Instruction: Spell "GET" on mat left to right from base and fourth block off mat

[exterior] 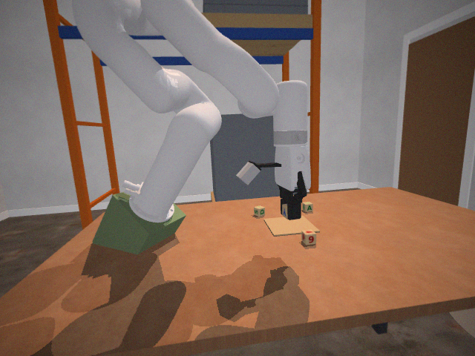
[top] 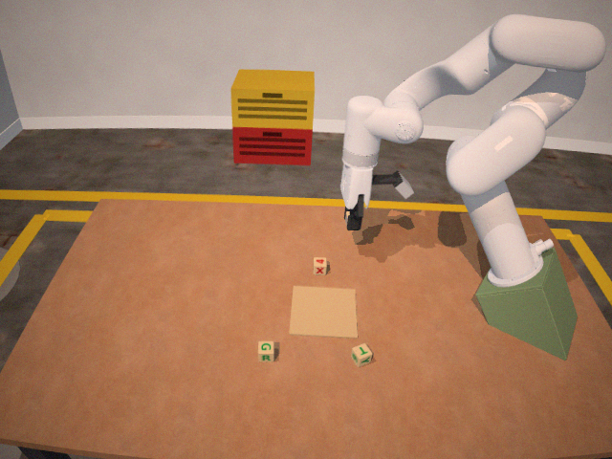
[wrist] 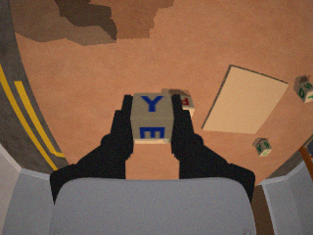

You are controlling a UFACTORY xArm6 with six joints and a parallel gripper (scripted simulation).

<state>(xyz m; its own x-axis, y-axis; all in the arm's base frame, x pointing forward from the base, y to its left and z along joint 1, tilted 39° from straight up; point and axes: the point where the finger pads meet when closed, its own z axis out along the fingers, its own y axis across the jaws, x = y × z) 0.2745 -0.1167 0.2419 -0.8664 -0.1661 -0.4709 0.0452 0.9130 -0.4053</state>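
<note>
Now: hand 170 mm to the right of the tan mat, 120 mm above it and 90 mm short of it. Also, from my hand: e block (10 mm below); t block (310 mm to the left, 100 mm below, 40 mm ahead); red-lettered block (100 mm below, 80 mm ahead, 40 mm to the left).
</note>
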